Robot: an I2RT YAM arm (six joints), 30 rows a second.
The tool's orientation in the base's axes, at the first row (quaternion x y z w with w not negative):
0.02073, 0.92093, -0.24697, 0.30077
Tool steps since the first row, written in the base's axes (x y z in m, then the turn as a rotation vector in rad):
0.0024, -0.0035, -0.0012, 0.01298, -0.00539, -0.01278
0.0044, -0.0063, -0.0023, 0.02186, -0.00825, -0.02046
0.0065, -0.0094, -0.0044, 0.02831, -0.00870, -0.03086
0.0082, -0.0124, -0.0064, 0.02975, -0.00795, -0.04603
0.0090, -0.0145, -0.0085, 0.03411, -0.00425, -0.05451
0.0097, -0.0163, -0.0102, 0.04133, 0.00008, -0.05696
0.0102, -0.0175, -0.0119, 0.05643, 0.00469, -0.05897
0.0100, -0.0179, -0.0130, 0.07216, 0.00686, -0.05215
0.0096, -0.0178, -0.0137, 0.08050, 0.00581, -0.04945
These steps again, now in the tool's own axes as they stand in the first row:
-0.0009, -0.0021, 0.0038, -0.00281, 0.00335, 0.01849
-0.0016, -0.0037, 0.0069, -0.00543, 0.00590, 0.03000
-0.0018, -0.0051, 0.0110, -0.00479, 0.01131, 0.04097
-0.0017, -0.0065, 0.0147, 0.00251, 0.01895, 0.05198
-0.0010, -0.0073, 0.0176, 0.00332, 0.02676, 0.05853
-0.0004, -0.0080, 0.0200, -0.00169, 0.03299, 0.06214
0.0003, -0.0082, 0.0220, -0.01342, 0.04074, 0.06960
0.0011, -0.0081, 0.0229, -0.03038, 0.04256, 0.07238
0.0018, -0.0078, 0.0231, -0.03861, 0.04201, 0.07553

